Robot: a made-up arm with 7 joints.
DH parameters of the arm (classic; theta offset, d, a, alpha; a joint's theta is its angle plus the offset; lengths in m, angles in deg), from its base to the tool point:
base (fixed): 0 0 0 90
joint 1: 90 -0.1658 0 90
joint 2: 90 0 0 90
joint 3: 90 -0.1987 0 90
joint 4: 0 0 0 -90
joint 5: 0 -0.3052 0 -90
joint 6: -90 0 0 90
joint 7: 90 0 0 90
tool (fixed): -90 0 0 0
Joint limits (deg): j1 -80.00..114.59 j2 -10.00..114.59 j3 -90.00..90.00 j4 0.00..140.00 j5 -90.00..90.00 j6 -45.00..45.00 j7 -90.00..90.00
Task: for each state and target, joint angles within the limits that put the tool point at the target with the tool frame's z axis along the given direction. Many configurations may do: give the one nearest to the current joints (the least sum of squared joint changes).
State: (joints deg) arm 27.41 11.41 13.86 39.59 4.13 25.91 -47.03
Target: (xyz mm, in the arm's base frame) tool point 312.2 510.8 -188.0 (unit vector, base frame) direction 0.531 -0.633 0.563
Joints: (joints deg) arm 51.25 40.48 29.85 10.62 15.85 38.35 -68.90
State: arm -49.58 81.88 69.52 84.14 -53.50 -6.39 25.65
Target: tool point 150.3 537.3 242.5 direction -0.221 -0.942 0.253
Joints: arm -26.33 100.51 82.68 44.32 -66.58 0.77 62.18
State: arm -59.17 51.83 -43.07 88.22 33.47 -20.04 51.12
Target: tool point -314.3 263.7 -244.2 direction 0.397 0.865 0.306
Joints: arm -79.82 53.67 -50.72 73.04 38.66 -22.88 44.38
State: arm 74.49 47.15 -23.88 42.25 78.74 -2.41 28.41
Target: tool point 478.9 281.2 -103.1 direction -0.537 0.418 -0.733
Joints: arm 74.52 14.65 -23.00 5.81 81.64 -4.42 72.31
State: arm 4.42 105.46 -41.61 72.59 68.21 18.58 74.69
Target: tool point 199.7 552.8 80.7 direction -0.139 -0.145 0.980
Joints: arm 17.74 114.59 -34.29 58.41 32.75 27.93 77.31
